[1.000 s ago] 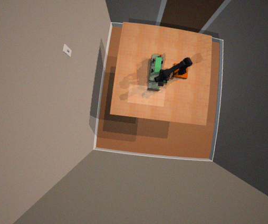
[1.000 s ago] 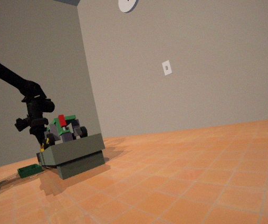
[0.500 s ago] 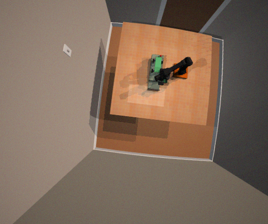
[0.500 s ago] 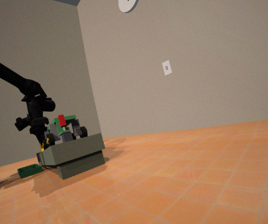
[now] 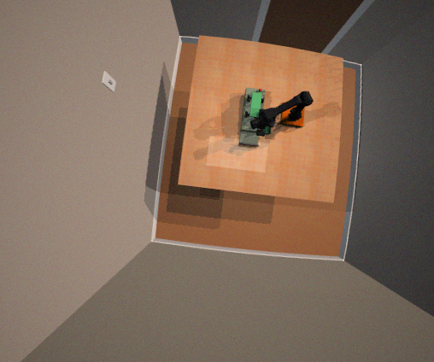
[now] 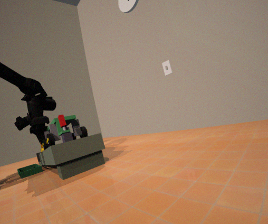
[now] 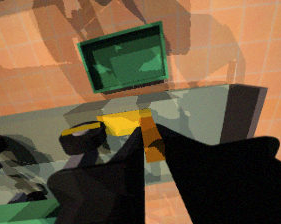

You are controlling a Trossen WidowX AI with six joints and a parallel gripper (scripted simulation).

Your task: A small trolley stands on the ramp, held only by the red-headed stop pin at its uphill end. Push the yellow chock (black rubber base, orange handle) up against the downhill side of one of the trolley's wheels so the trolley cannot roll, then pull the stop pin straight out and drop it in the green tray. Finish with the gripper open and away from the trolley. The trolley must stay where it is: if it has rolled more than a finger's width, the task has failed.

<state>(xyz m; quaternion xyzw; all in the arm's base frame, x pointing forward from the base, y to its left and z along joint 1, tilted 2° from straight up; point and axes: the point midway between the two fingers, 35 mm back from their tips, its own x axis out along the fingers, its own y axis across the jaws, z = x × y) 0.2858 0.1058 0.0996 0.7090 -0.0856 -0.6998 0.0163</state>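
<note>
The yellow chock lies 20 mm to the right of my gripper tip and 10 mm below it. Round my gripper tip: grey ramp (130 mm to the right, 40 mm below, 40 mm ahead); trolley (130 mm to the right, 40 mm ahead, 20 mm above); green tray (100 mm below, 70 mm behind, 20 mm to the right).
</note>
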